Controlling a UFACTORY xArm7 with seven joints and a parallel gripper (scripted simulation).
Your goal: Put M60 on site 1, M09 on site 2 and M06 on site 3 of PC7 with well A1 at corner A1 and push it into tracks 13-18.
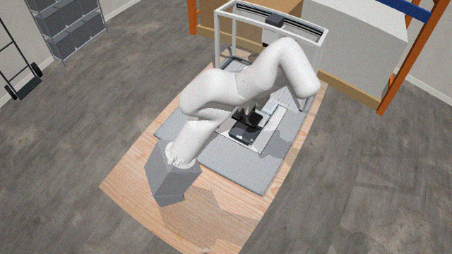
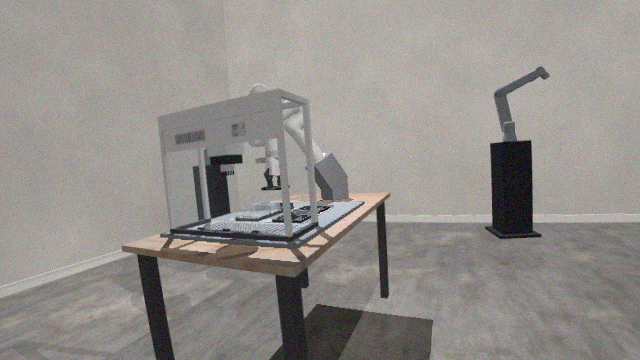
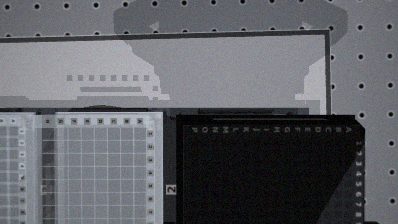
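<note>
Now: the dark plate carrier PC7 12 cm below my hand, 10 cm ahead of it and 2 cm to the right of it. From my hand the other things lie so: white apron: 13 cm below, 11 cm ahead, 6 cm to the left; 96-well plate M06: 10 cm below, 10 cm ahead, 3 cm to the right; deep-well block M09: 1 cm below.
</note>
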